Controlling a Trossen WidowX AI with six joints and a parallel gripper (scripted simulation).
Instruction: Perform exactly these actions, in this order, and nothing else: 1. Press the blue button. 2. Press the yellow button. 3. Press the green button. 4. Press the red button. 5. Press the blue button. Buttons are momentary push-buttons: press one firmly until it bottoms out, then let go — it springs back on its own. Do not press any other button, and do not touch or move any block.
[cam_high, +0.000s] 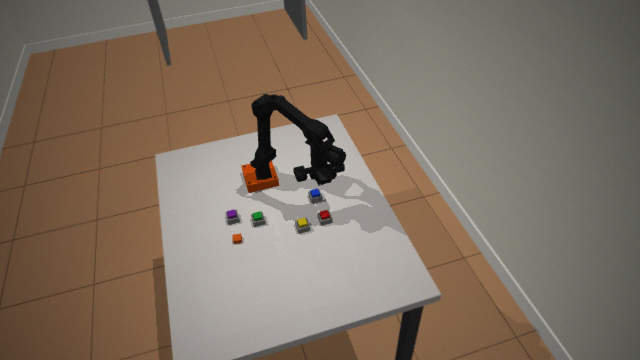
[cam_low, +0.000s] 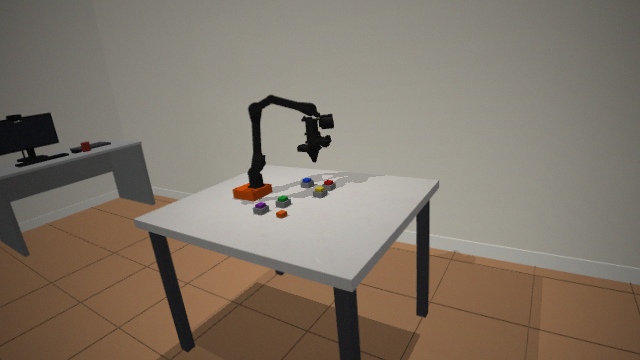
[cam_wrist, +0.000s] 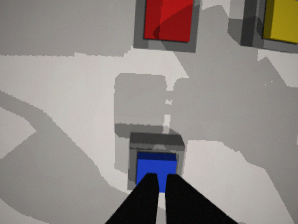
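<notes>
Now: gripper tip 5 cm past the blue button, 1 cm to the left of it and 9 cm above it. Also, from my gripper tip: green button 1 cm ahead, 26 cm to the right, 9 cm below; then red button 7 cm ahead, 9 cm below; then yellow button 9 cm ahead, 9 cm to the right, 9 cm below.
</notes>
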